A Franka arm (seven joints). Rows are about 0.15 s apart.
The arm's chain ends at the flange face. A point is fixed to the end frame.
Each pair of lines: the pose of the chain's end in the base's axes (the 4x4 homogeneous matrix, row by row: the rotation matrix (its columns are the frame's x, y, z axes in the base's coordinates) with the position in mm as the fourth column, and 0 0 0 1 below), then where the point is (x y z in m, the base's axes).
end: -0.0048 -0.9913 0.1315 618.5; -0.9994 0.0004 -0.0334 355.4; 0.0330 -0.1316 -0.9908 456.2; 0 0 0 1
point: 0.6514 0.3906 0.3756
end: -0.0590 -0.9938 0.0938 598.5; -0.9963 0.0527 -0.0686 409.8; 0.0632 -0.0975 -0.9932 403.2; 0 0 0 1
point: 0.6304 0.4408 0.3205
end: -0.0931 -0.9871 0.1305 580.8; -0.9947 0.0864 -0.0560 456.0; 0.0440 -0.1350 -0.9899 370.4; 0 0 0 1
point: 0.6169 0.4872 0.2895
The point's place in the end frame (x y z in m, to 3 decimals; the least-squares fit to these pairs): -0.038 -0.022 0.083
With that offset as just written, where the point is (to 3 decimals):
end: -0.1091 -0.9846 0.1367 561.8; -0.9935 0.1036 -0.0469 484.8; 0.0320 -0.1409 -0.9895 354.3; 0 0 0 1
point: 0.599 0.516 0.274
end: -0.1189 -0.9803 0.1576 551.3; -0.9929 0.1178 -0.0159 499.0; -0.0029 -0.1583 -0.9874 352.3; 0 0 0 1
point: 0.590 0.533 0.274
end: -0.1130 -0.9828 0.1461 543.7; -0.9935 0.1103 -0.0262 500.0; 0.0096 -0.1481 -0.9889 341.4; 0 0 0 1
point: 0.582 0.533 0.262
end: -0.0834 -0.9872 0.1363 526.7; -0.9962 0.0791 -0.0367 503.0; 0.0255 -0.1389 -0.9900 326.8; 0 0 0 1
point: 0.563 0.536 0.247
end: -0.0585 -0.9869 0.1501 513.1; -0.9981 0.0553 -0.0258 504.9; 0.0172 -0.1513 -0.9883 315.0; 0 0 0 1
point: 0.549 0.539 0.236
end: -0.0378 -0.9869 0.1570 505.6; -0.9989 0.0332 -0.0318 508.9; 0.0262 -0.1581 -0.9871 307.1; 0 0 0 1
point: 0.542 0.543 0.228
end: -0.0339 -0.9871 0.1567 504.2; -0.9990 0.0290 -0.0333 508.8; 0.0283 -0.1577 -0.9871 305.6; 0 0 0 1
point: 0.540 0.543 0.226
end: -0.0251 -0.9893 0.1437 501.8; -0.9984 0.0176 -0.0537 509.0; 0.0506 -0.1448 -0.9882 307.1; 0 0 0 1
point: 0.536 0.542 0.226
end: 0.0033 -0.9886 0.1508 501.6; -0.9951 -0.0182 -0.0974 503.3; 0.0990 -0.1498 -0.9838 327.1; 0 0 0 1
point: 0.536 0.533 0.245
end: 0.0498 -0.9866 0.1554 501.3; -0.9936 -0.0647 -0.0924 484.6; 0.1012 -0.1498 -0.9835 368.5; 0 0 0 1
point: 0.534 0.516 0.286
